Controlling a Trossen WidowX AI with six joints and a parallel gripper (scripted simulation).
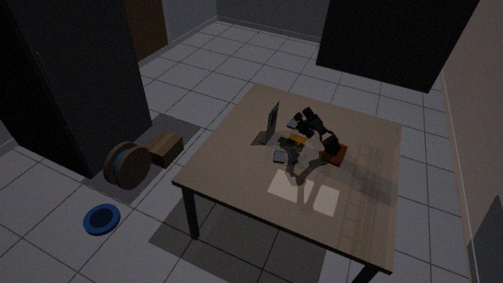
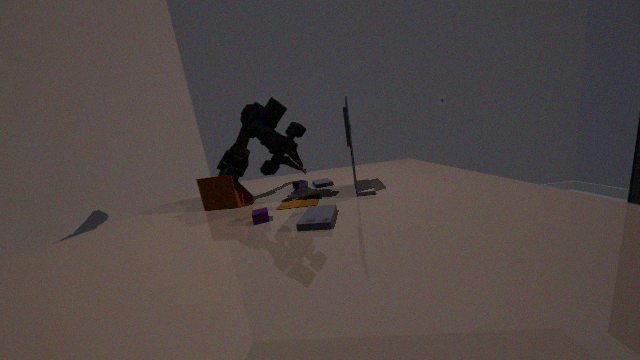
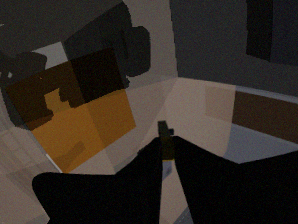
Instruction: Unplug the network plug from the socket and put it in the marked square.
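Now: gripper tip 100 mm above the orange marked square and 20 mm past it. The rest, counted from my gripper tip: yellow network plug: right at my gripper tip; then upright grey panel: 150 mm ahead, 90 mm to the left, 20 mm above.
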